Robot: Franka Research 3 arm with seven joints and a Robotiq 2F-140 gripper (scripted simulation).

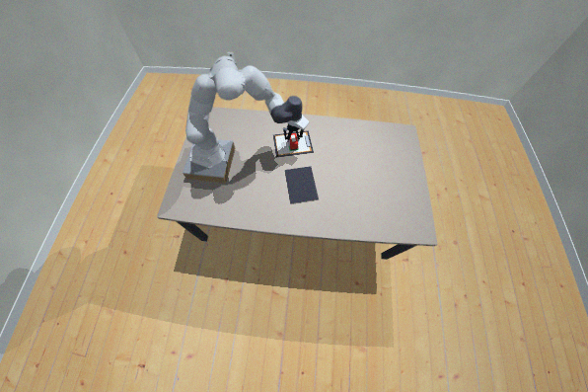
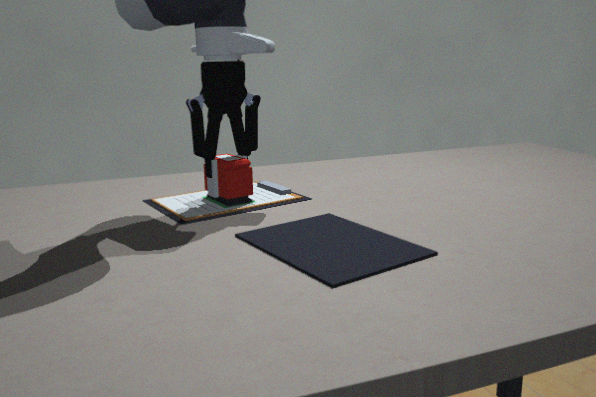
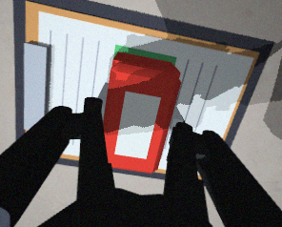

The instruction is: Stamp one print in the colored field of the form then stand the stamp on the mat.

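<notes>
The stamp lies 10 mm below my hand. Also, from my hand: form: 40 mm below, 10 mm to the left, 10 mm ahead; dark mat: 280 mm to the right, 90 mm ahead, 40 mm below.
</notes>
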